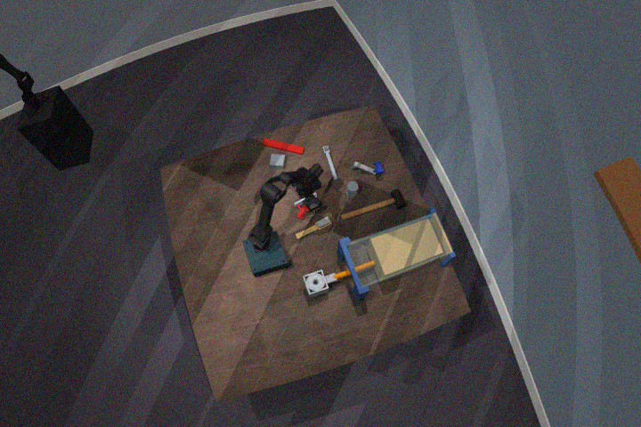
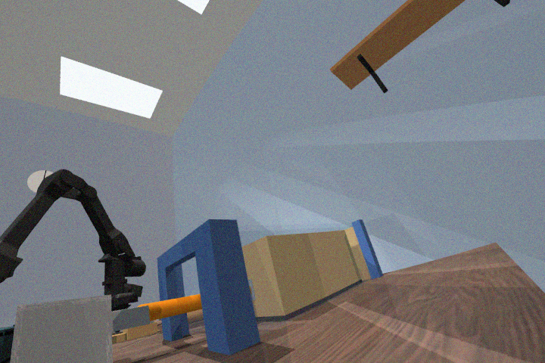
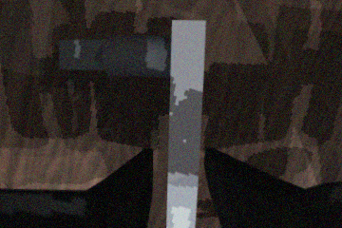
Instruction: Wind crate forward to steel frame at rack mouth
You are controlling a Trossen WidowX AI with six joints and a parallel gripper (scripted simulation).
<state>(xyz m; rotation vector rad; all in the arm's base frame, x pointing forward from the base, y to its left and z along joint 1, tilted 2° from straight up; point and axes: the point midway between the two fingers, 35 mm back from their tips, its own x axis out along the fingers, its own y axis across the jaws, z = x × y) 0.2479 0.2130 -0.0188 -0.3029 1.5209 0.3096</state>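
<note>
Right now the red knob is 60 mm to the right of my gripper tip, 30 mm behind it and 20 mm above it. Round my gripper tip: red-knobbed winch handle: 10 mm to the right, 10 mm behind, 10 mm above; then brush: 150 mm to the right, 20 mm ahead, 10 mm above; then grey block: 240 mm to the left, 110 mm behind, 10 mm above.
</note>
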